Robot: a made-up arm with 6 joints. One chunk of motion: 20 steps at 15 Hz.
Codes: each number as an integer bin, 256 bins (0 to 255) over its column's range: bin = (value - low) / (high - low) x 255, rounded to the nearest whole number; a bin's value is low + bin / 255 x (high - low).
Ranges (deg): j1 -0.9..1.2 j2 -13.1..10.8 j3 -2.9..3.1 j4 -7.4..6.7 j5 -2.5..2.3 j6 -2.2..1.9
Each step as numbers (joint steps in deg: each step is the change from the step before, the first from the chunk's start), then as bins.
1 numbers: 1.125 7.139 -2.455 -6.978 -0.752 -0.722
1 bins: 246 216 19 8 93 92
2 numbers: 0.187 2.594 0.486 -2.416 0.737 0.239
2 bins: 132 167 144 90 172 152
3 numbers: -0.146 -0.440 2.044 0.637 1.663 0.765
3 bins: 92 135 210 145 221 184
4 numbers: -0.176 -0.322 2.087 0.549 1.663 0.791
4 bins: 88 136 212 144 221 186
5 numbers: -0.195 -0.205 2.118 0.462 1.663 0.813
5 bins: 86 138 213 142 221 187
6 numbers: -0.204 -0.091 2.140 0.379 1.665 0.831
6 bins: 85 139 214 141 221 189
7 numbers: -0.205 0.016 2.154 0.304 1.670 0.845
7 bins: 84 140 215 139 222 189
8 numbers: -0.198 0.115 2.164 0.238 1.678 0.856
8 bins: 85 141 215 138 222 190
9 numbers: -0.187 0.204 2.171 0.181 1.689 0.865
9 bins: 87 142 216 137 223 191
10 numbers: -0.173 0.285 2.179 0.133 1.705 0.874
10 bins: 88 143 216 136 223 191
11 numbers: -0.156 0.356 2.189 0.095 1.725 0.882
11 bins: 90 144 216 136 224 192
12 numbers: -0.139 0.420 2.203 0.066 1.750 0.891
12 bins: 92 144 217 135 226 192
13 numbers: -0.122 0.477 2.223 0.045 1.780 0.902
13 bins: 94 145 218 135 227 193
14 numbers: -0.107 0.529 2.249 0.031 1.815 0.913
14 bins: 96 145 219 134 229 194
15 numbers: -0.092 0.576 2.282 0.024 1.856 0.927
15 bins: 98 146 220 134 231 194
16 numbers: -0.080 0.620 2.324 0.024 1.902 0.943
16 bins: 100 146 222 134 234 195
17 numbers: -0.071 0.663 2.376 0.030 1.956 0.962
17 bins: 101 147 224 134 237 197
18 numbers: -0.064 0.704 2.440 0.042 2.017 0.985
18 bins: 102 147 227 135 240 198
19 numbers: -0.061 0.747 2.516 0.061 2.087 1.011
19 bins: 102 148 230 135 244 200
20 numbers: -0.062 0.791 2.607 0.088 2.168 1.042
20 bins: 102 148 234 135 248 202
